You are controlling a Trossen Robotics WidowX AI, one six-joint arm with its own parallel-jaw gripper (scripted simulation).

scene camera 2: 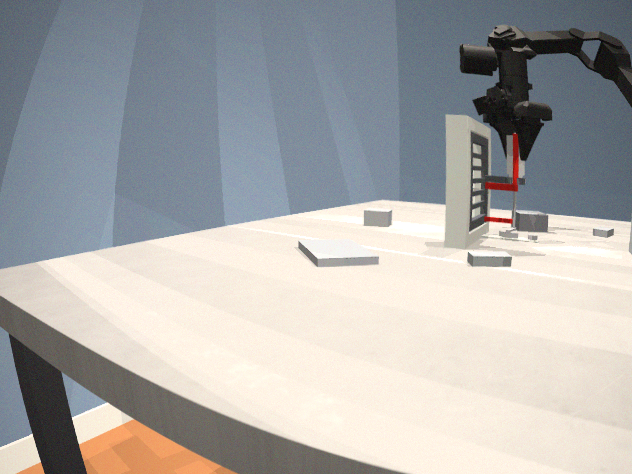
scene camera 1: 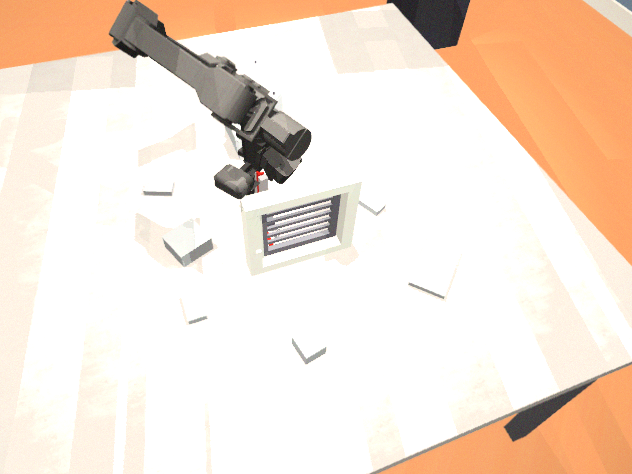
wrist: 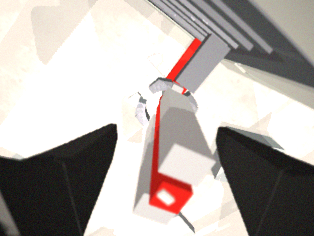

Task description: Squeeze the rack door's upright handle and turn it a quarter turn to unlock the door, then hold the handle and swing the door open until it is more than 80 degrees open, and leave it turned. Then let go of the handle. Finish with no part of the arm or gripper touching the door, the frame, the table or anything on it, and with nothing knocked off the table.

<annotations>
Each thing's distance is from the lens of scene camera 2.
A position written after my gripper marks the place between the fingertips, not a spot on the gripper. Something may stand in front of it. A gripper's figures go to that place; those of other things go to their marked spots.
my gripper (scene camera 2: 516, 160): 0.87 m
rack door (scene camera 2: 487, 181): 0.87 m
flat slab (scene camera 2: 334, 252): 0.61 m
The marked spots on the flat slab and the rack door are 0.37 m apart.
</annotations>
